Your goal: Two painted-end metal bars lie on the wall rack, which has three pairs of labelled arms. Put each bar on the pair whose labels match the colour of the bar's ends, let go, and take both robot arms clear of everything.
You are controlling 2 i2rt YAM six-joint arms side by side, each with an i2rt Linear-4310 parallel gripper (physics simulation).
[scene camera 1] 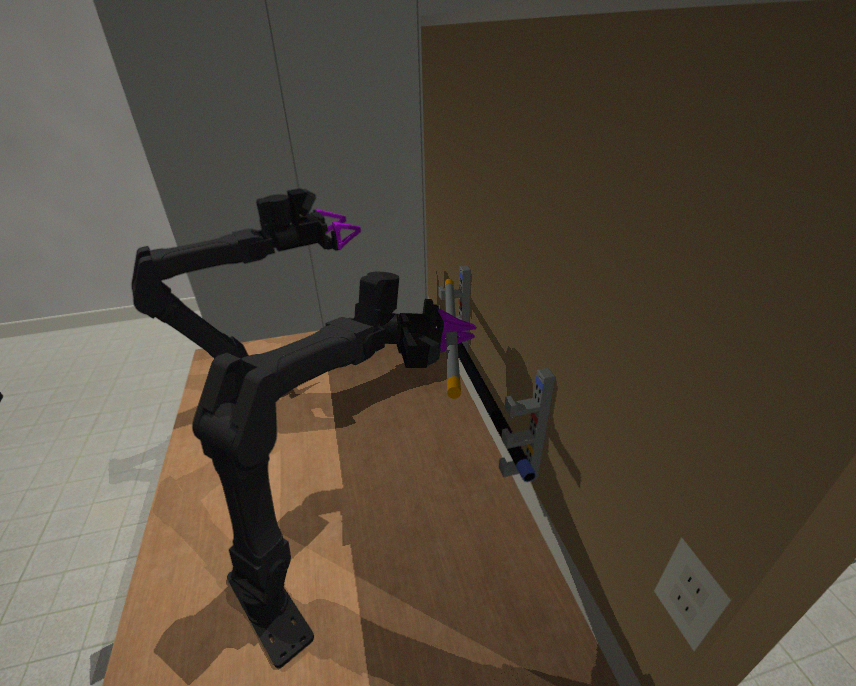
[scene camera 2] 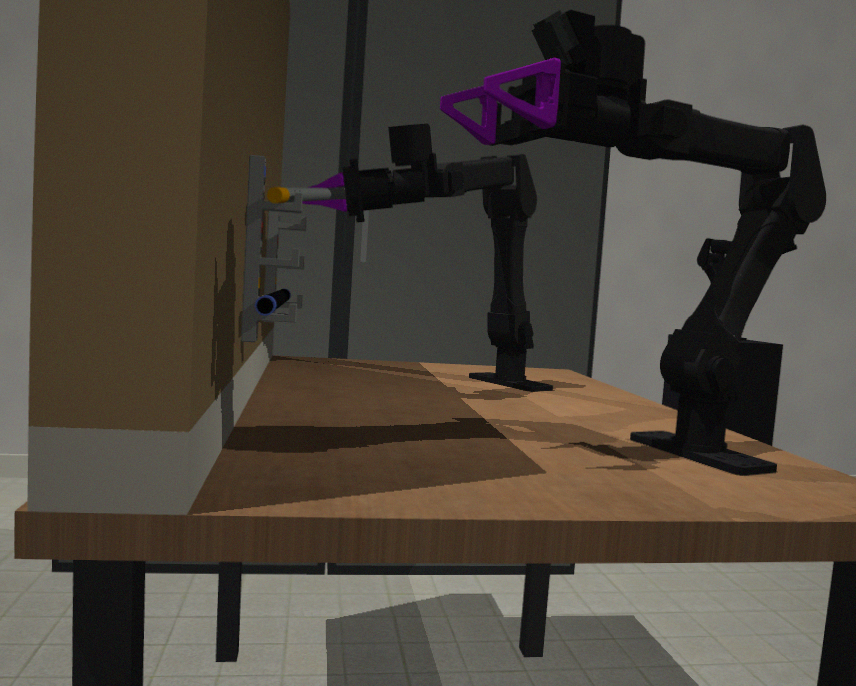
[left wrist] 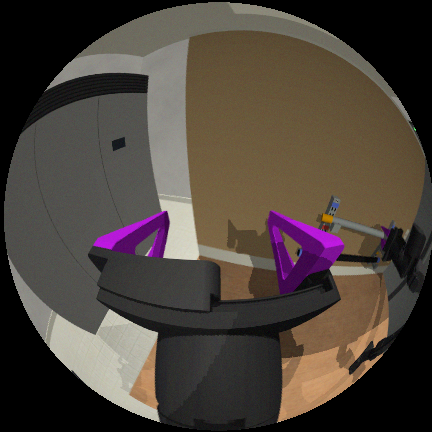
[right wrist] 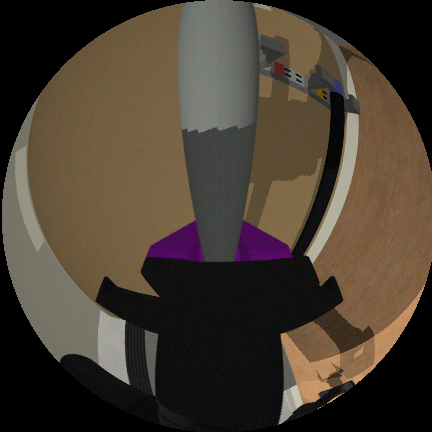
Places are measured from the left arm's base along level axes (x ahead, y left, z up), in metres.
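Pixels of known places: left gripper, fingertip midpoint: (scene camera 1: pixel 352 223) (scene camera 2: pixel 461 94) (left wrist: pixel 218 215); right gripper, fingertip midpoint: (scene camera 1: pixel 474 331) (left wrist: pixel 380 228); left arm's base, link origin: (scene camera 2: pixel 697 454); right arm's base, link origin: (scene camera 1: pixel 269 606) (scene camera 2: pixel 509 383).
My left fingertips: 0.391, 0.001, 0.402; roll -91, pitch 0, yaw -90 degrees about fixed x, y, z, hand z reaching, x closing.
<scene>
Ahead of a thing's pixels: the offset from my left fingertips to its top centre, as dx, dy, dz. "pt": to the spot under its first point.
The orange-ended grey bar (scene camera 1: pixel 453 365) (scene camera 2: pixel 315 193) (left wrist: pixel 359 228) (right wrist: pixel 217 100) is in my right gripper (scene camera 1: pixel 470 331) (right wrist: pixel 218 215), which is shut on its middle. Its near end in scene camera 1 is apart from the wall rack {+0.119, -0.299, -0.044} (scene camera 1: pixel 547 407) (scene camera 2: pixel 252 250) (left wrist: pixel 334 201), in front of the arms; contact at its far end is unclear. The rack's labels are blue above, red in the middle and orange below. The blue-ended black bar {+0.064, -0.489, -0.229} (scene camera 1: pixel 487 397) (scene camera 2: pixel 281 298) (left wrist: pixel 357 258) (right wrist: pixel 335 135) lies on the lowest, orange-labelled pair. My left gripper (scene camera 1: pixel 352 224) (scene camera 2: pixel 464 91) (left wrist: pixel 218 215) is open and empty, away from the rack.
The brown wall (scene camera 1: pixel 643 214) (scene camera 2: pixel 117 214) stands behind the rack, with a pale skirting strip {pt +0.331, +0.064, -0.365} (scene camera 2: pixel 107 468) at its foot. The wooden table (scene camera 1: pixel 428 514) (scene camera 2: pixel 428 539) extends below both arms. An electrical outlet {pt -0.058, -1.013, -0.138} (scene camera 1: pixel 671 600) is on the wall at the lower right in scene camera 1.
</scene>
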